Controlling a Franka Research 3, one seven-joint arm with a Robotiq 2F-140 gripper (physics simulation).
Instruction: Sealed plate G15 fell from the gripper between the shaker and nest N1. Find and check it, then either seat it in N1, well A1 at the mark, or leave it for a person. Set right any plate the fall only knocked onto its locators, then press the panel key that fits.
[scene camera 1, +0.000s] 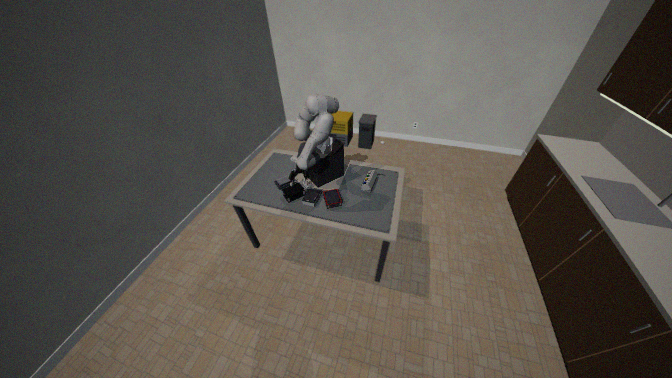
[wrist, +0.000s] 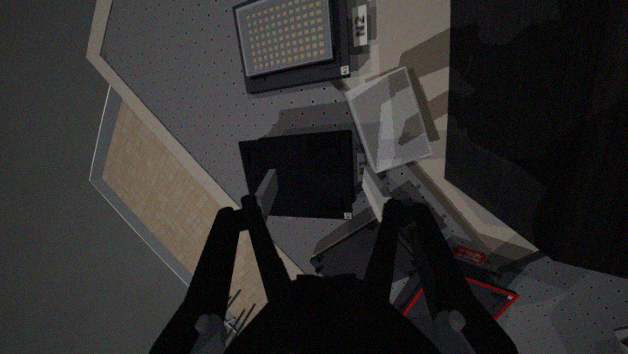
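Note:
A pale see-through plate (wrist: 390, 120) lies flat and askew beside nest N1 (wrist: 305, 175) (scene camera 1: 292, 192), toward the robot base; no wells or readable label show on it, so I cannot tell which face is up. N1 is black with no plate on it and a small white mark at one corner. Nest N2 (wrist: 299, 82) holds a plate with yellowish wells (wrist: 285, 37); whether that one is level I cannot tell. The dark shaker (wrist: 350, 255) (scene camera 1: 311, 196) is partly behind a finger. My gripper (wrist: 319, 178) is open and empty above N1.
A red-edged nest (wrist: 492, 287) (scene camera 1: 332, 198) stands beyond the shaker, with a red label (wrist: 470, 255). The key panel (scene camera 1: 369, 180) stands at the right of the table (scene camera 1: 370, 210). The dark robot base (scene camera 1: 327, 167) is close to the pale plate.

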